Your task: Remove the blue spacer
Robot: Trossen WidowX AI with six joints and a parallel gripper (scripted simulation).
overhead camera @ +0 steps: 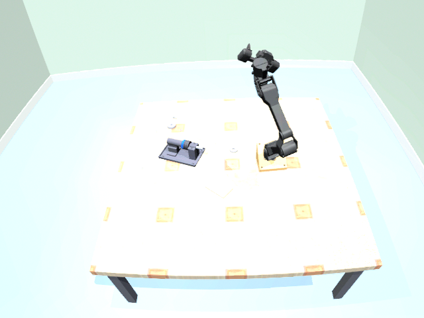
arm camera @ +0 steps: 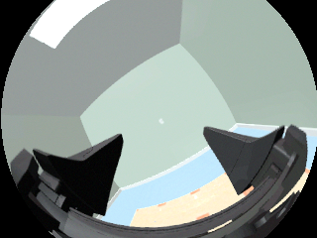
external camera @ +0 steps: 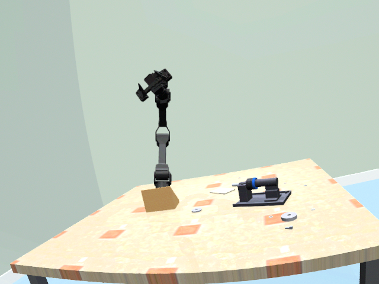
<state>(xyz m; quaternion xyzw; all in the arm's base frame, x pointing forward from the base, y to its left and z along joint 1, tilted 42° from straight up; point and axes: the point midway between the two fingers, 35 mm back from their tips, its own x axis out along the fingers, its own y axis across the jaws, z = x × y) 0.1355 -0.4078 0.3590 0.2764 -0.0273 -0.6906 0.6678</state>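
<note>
The steel shaft is 360 mm ahead of my gripper tip, 40 mm to the left of it and 550 mm below it. The rest, counted from my gripper tip: dark spacer: 370 mm ahead, 30 mm to the left, 550 mm below; then pale sheet: 190 mm ahead, 270 mm to the left, 630 mm below; then blue spacer: 390 mm ahead, 30 mm to the left, 550 mm below.
</note>
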